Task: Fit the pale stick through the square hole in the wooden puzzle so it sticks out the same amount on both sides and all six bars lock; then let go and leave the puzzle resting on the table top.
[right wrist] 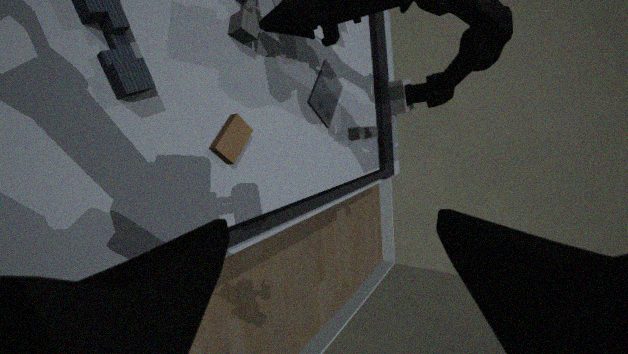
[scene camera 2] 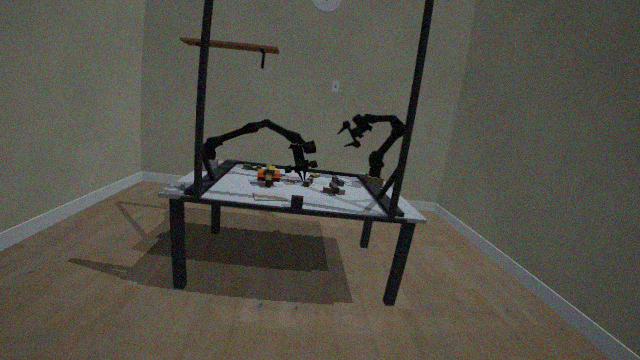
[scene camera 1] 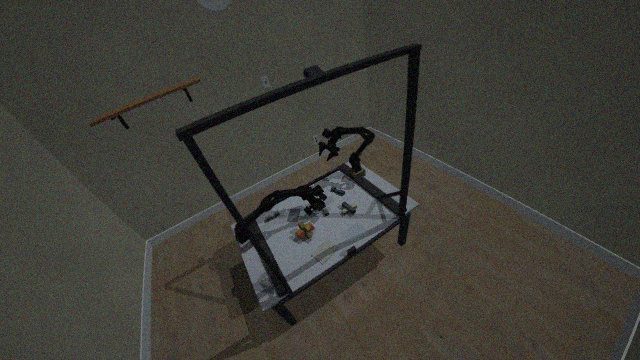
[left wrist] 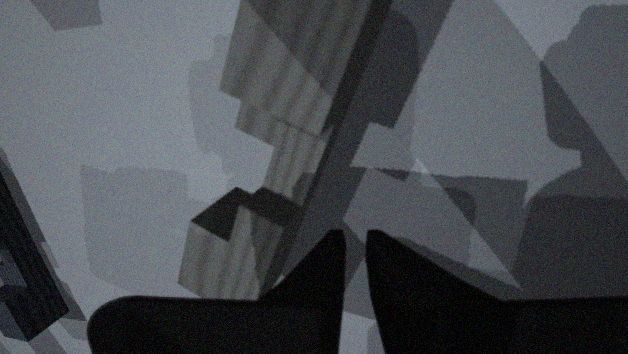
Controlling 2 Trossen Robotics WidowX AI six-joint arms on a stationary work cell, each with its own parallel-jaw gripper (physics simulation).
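Frame: origin at the left arm's base, x right, y back, z down, level; metres.
Seen in the pictures: left gripper, between the fingertips: [right wrist: 261, 26] [scene camera 2: 303, 180] [left wrist: 354, 242]; right gripper, between the fingertips: [right wrist: 333, 225] [scene camera 2: 340, 140] [scene camera 1: 323, 158]; left arm's base, origin of its link: [right wrist: 408, 94] [scene camera 2: 209, 158] [scene camera 1: 243, 238]; right arm's base, origin of its link: [scene camera 2: 374, 176] [scene camera 1: 356, 169].
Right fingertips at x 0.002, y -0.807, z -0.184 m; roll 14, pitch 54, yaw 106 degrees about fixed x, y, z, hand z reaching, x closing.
Offsets run from my right fingertips to a thing's middle. Level surfaces: height alone.
The wooden puzzle [scene camera 1: 305, 230] [scene camera 2: 269, 175], with orange, yellow and green bar ends, rests on the table top @[dz +0.249 m] [scene camera 1: 280, 250]. A pale grey-brown notched bar @[dx +0.204, dy +0.231, dz +0.234 m] [scene camera 1: 325, 212] [scene camera 2: 307, 183] [left wrist: 285, 95] [right wrist: 242, 26] lies on the table; I cannot tell whether it is the pale stick. My left gripper [scene camera 1: 308, 213] [scene camera 2: 304, 179] [left wrist: 354, 242] points down low beside this bar. Its fingers are nearly together, with bare table showing in the narrow gap. The bar is left of the fingers in the left wrist view. My right gripper [scene camera 1: 324, 154] [scene camera 2: 342, 139] [right wrist: 333, 225] is open and empty, high above the table.
A dark notched bar @[dx +0.151, dy +0.035, dz +0.235 m] [scene camera 1: 337, 190] [right wrist: 131, 75], a cross-shaped wooden piece @[dx +0.346, dy +0.123, dz +0.220 m] [scene camera 1: 348, 208] [scene camera 2: 333, 189], an orange block @[dx +0.020, dy +0.146, dz +0.242 m] [right wrist: 231, 140], a flat grey plate @[dx +0.051, dy +0.416, dz +0.246 m] [right wrist: 327, 95] and a small bar @[dx -0.063, dy +0.543, dz +0.235 m] [scene camera 1: 272, 216] lie about. A pale flat sheet @[dx +0.457, dy +0.472, dz +0.247 m] [scene camera 1: 325, 255] lies near the front edge. A dark frame [scene camera 1: 411, 125] surrounds the table.
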